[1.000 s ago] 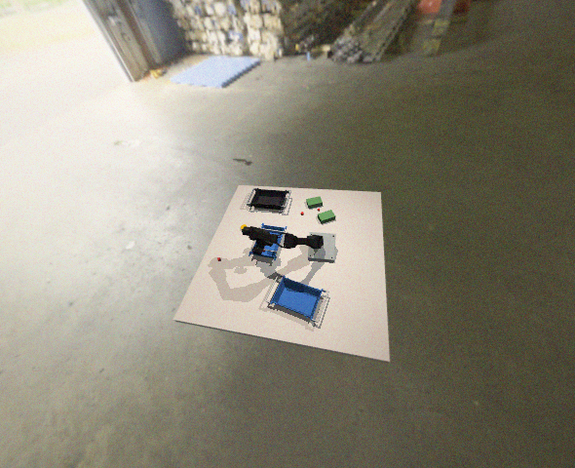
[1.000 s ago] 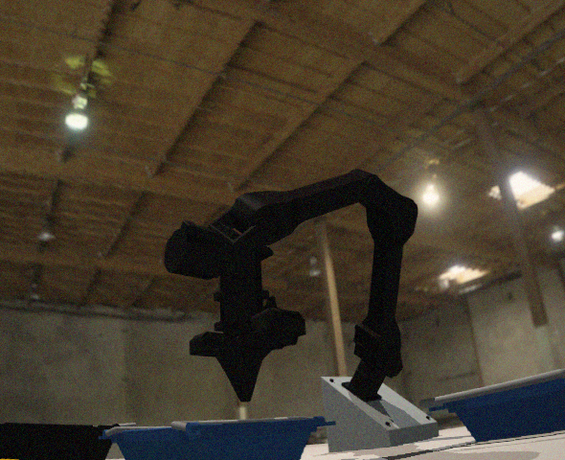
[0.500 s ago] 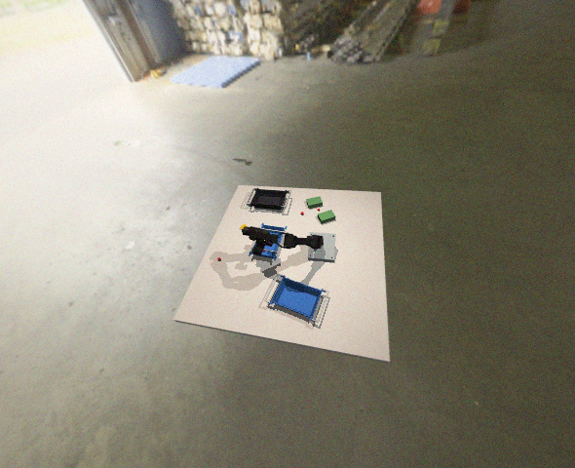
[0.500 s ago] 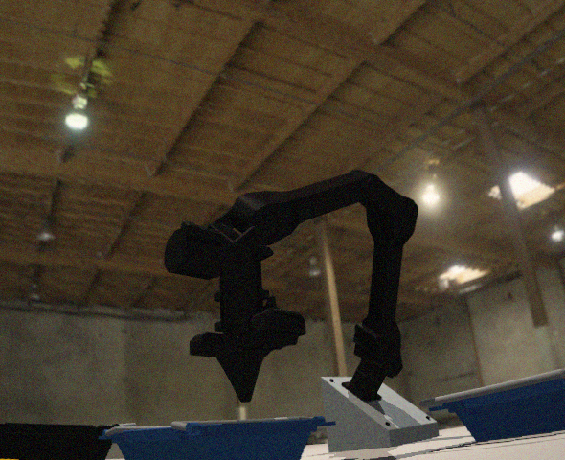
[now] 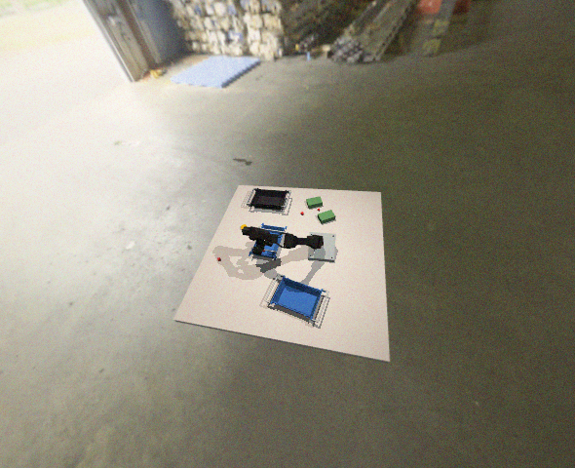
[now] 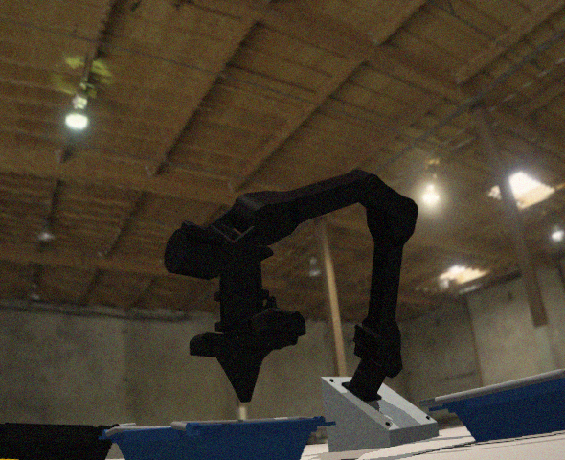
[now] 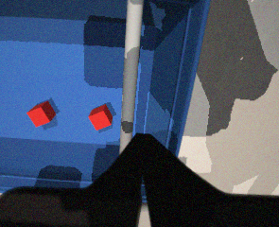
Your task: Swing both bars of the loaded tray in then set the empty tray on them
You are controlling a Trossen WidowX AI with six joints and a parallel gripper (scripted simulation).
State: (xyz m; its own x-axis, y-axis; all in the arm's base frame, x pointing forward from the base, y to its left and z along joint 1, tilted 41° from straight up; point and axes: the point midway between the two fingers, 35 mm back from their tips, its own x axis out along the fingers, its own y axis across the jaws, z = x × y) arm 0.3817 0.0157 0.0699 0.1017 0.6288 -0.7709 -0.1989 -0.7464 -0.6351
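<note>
My gripper tip is now 26 cm past the blue tray, 33 cm to the right of it and 4 cm above it. The rest, counted from my gripper tip: yellow disc 22 cm ahead, 26 cm to the right, 8 cm below.
</note>
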